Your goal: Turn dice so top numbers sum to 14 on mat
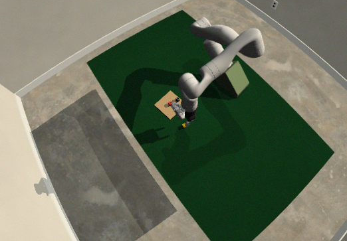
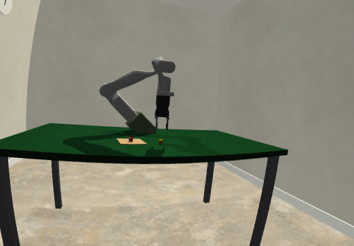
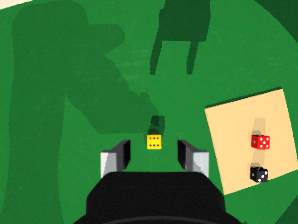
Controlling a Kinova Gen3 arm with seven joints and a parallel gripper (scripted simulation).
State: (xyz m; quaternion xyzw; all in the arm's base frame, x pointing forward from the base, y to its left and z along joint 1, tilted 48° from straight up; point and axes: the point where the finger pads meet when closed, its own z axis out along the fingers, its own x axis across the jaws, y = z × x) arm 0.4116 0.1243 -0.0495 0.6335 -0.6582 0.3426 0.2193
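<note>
The yellow die lies 90 mm below my hand. From my hand the other things lie so: black die 160 mm to the right, 80 mm below, 70 mm behind; tan mat 160 mm to the right, 100 mm below, 20 mm behind; red die 160 mm to the right, 80 mm below, 20 mm behind.
</note>
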